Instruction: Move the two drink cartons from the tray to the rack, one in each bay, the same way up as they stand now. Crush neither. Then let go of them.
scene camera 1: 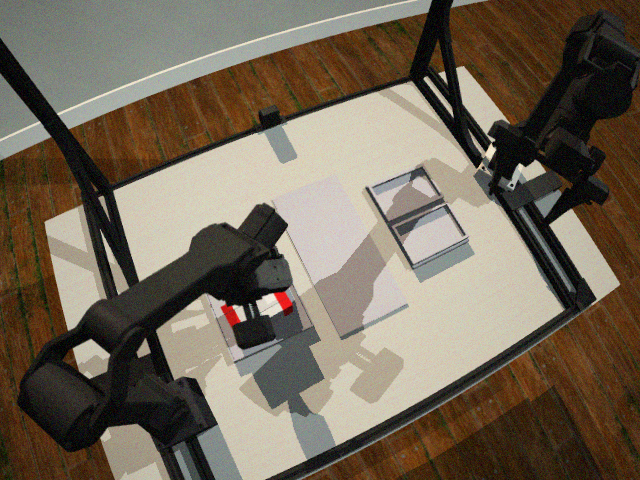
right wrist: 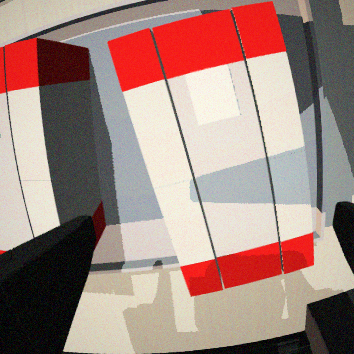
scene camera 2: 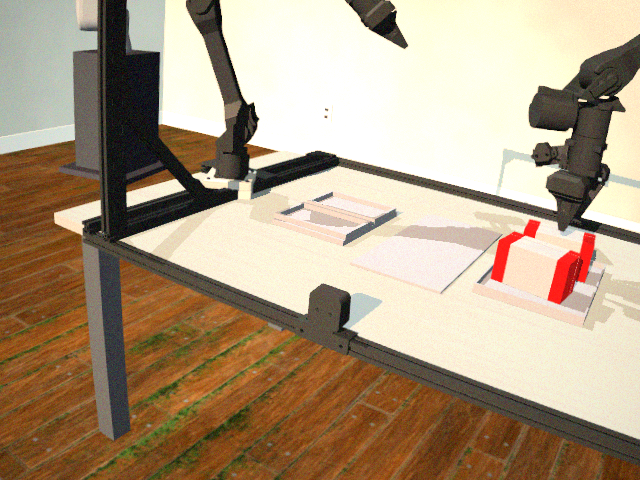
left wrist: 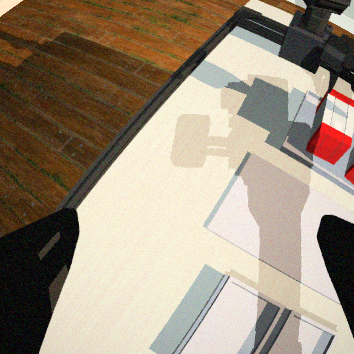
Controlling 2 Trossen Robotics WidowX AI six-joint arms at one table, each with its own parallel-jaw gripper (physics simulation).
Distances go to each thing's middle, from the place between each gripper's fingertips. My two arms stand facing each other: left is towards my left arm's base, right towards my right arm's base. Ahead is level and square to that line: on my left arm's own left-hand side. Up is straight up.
The pale grey mat (scene camera 1: 355, 285) is 190 mm behind my left hand, 140 mm to the right of it and 330 mm below it. Also, from my left hand: grey tray (scene camera 2: 574, 309): 240 mm behind, 340 mm to the right, 330 mm below.
I see my right gripper 50 mm past the grey tray, 20 mm to the right of it and 90 mm above it. From my right hand the other things lie so: pale grey mat 220 mm to the left, 90 mm below.
